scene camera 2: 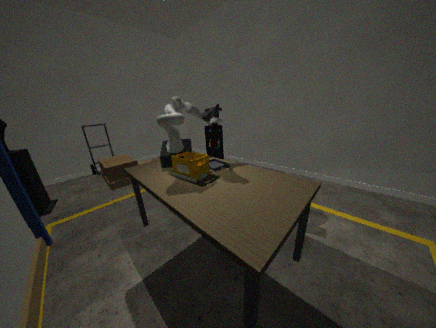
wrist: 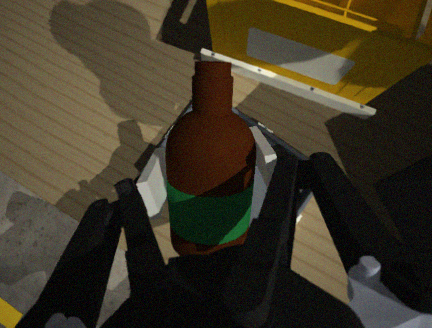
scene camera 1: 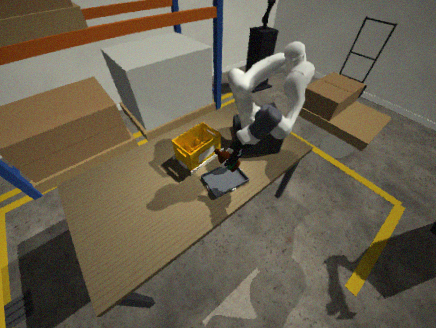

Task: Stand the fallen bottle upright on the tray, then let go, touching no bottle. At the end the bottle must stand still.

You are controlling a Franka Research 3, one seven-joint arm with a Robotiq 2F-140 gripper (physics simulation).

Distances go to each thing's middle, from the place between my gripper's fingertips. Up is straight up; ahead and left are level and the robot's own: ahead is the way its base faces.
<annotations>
I see my gripper 2 cm to the right of the brown bottle (wrist: 210,152), 2 cm below it and 2 cm past it.
</annotations>
